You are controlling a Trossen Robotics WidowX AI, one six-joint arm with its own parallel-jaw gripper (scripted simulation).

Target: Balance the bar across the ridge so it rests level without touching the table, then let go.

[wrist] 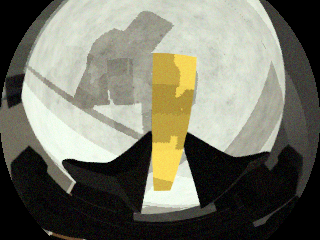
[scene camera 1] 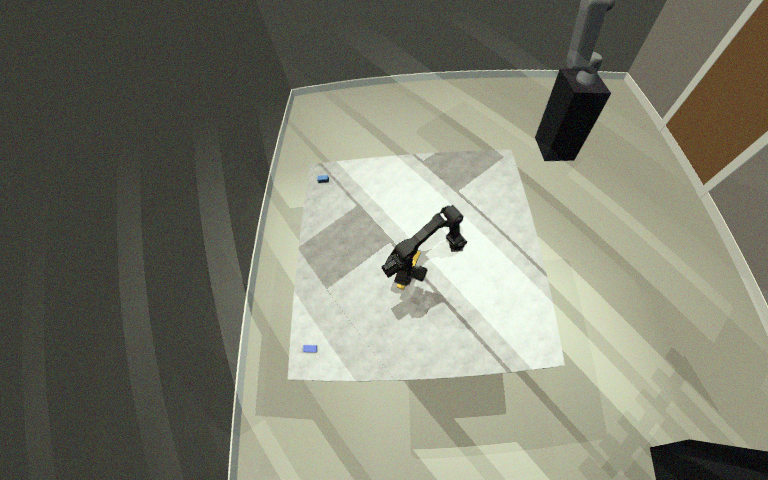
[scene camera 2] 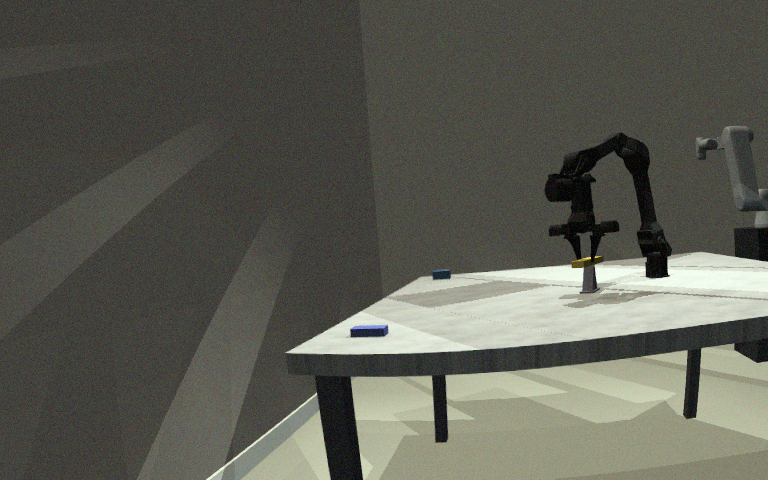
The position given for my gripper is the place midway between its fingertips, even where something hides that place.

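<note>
There is my own gripper [scene camera 2: 586,262], and I can see the gripper from the wrist as well, at [wrist: 168,135]. I also see a yellow bar [wrist: 173,79].
</note>
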